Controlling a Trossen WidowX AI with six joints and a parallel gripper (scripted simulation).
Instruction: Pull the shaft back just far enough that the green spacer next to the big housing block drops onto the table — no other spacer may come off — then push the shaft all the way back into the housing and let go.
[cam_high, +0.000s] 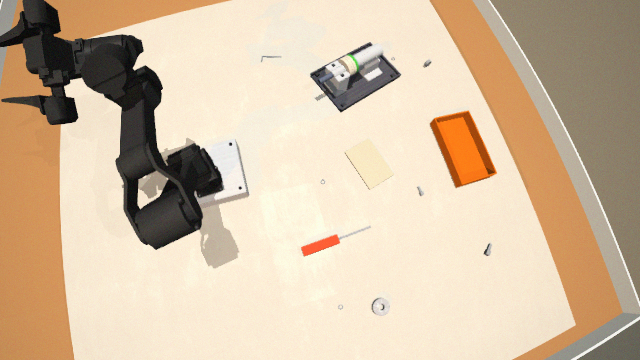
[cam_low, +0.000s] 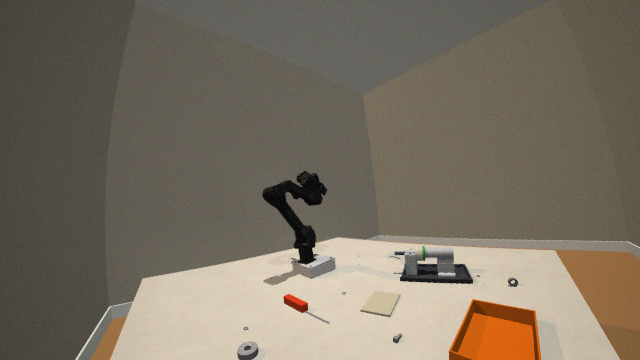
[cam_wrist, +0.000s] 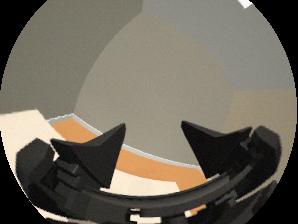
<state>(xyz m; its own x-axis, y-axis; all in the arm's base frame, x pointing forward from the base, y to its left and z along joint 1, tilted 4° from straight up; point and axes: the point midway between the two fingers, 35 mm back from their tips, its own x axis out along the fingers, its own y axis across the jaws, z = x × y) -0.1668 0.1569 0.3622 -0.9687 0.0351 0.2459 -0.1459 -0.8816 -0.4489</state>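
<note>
My gripper tip is now 63 cm short of the cream spacer, 6 cm to the right of it and 34 cm above it. From my gripper tip the other things lie so: grey-blue shaft: 64 cm ahead, 6 cm to the left, 34 cm below; then green spacer: 65 cm ahead, 7 cm to the left, 34 cm below; then red-handled screwdriver: 47 cm ahead, 35 cm to the right, 42 cm below.
</note>
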